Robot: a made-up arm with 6 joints. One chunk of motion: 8 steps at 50 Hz.
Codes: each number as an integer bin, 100 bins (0 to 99) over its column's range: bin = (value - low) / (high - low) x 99, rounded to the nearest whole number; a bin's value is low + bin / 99 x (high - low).
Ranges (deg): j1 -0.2..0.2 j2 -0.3..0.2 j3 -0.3..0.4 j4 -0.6..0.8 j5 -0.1..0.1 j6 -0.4..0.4
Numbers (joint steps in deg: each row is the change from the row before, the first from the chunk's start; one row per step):
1: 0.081 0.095 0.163 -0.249 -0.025 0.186
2: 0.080 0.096 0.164 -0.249 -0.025 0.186
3: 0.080 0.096 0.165 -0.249 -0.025 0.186
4: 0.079 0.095 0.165 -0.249 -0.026 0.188
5: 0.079 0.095 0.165 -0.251 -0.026 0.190
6: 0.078 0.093 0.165 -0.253 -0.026 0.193
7: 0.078 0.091 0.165 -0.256 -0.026 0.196
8: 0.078 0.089 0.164 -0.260 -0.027 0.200
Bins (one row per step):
1: 70 78 65 25 37 73
2: 69 78 66 25 37 73
3: 69 78 66 25 37 73
4: 69 78 66 25 37 73
5: 69 78 66 25 37 73
6: 69 78 66 25 37 73
7: 69 77 66 24 37 74
8: 69 77 66 24 36 74

